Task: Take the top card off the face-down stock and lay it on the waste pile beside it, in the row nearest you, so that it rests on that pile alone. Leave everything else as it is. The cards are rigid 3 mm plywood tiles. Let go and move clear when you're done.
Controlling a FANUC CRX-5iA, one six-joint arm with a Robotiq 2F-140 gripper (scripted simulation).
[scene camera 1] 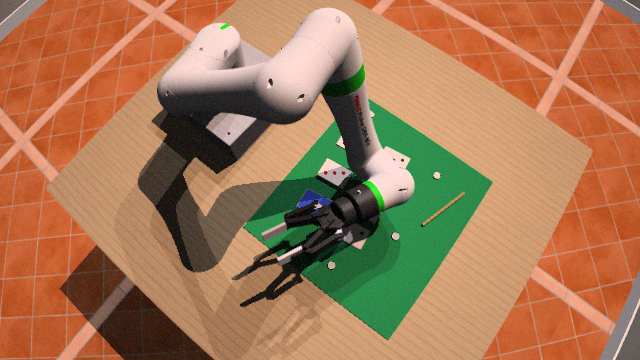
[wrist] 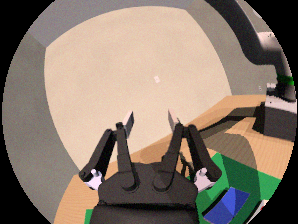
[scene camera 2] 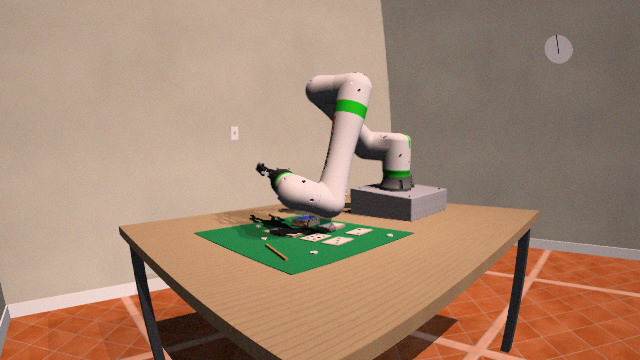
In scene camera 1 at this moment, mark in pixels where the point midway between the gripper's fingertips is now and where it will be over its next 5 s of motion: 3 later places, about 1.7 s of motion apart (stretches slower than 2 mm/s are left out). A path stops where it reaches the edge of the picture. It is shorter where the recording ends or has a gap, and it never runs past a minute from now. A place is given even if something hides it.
My gripper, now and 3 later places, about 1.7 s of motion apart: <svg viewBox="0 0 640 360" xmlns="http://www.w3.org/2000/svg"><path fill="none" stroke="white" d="M270 249L314 195L314 202L315 203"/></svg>
